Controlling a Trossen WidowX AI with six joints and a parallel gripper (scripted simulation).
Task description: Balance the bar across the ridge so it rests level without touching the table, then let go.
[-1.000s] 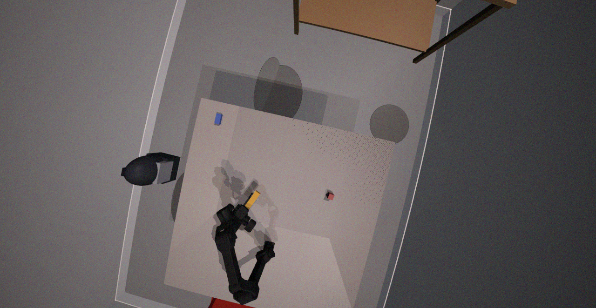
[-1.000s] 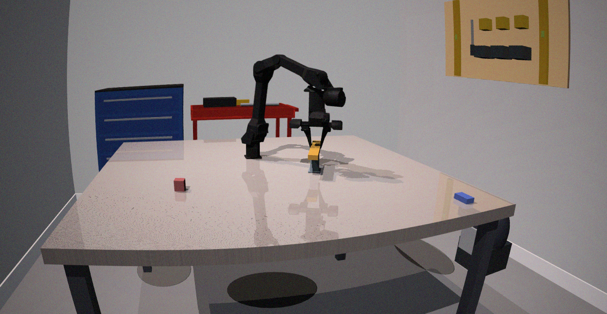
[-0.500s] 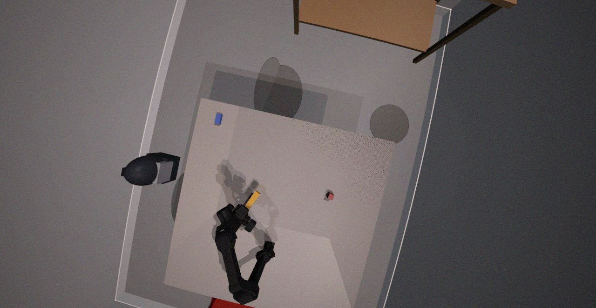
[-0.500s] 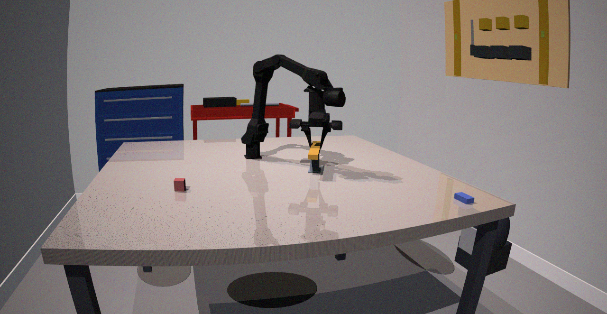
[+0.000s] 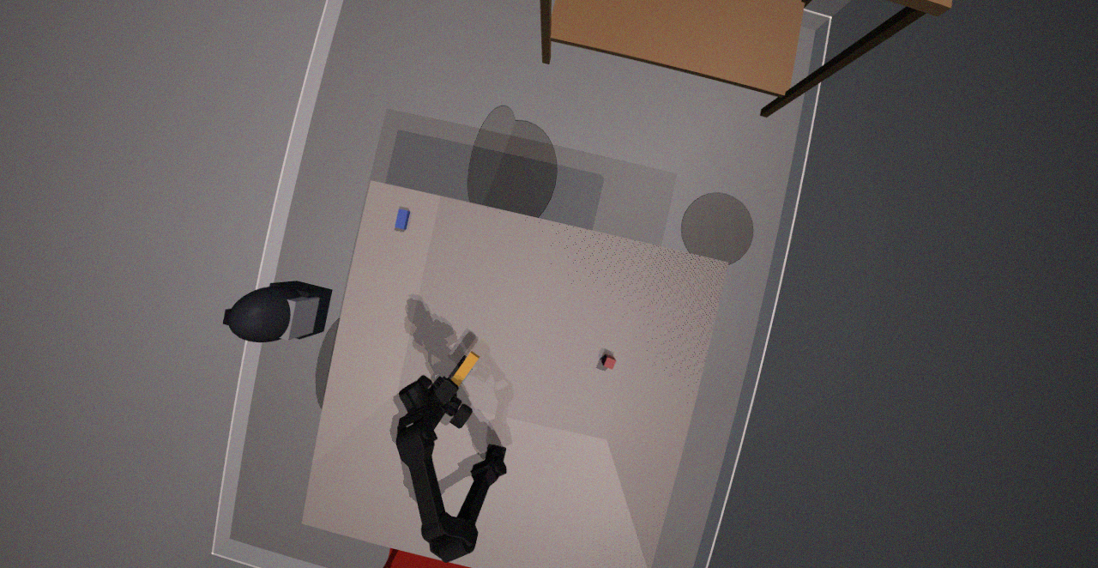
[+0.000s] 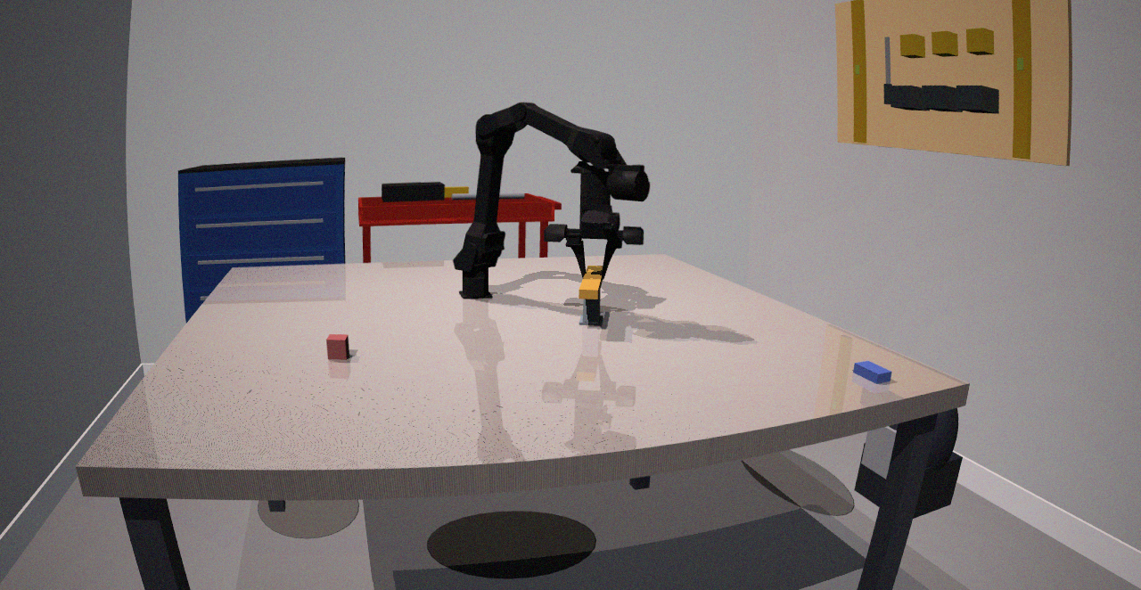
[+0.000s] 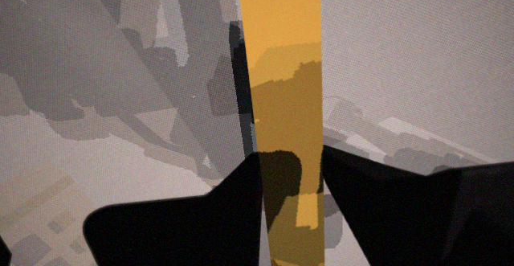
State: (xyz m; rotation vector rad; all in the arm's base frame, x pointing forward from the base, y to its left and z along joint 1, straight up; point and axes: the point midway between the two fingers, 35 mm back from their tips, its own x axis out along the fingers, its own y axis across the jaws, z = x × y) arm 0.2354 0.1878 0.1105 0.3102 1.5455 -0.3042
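Right now my gripper tip is 3 cm short of the yellow bar and 1 cm to the left of it. Also, from my gripper tip: flat blue block (50 cm ahead, 31 cm to the left, 7 cm below); small red cube (19 cm ahead, 50 cm to the right, 6 cm below).
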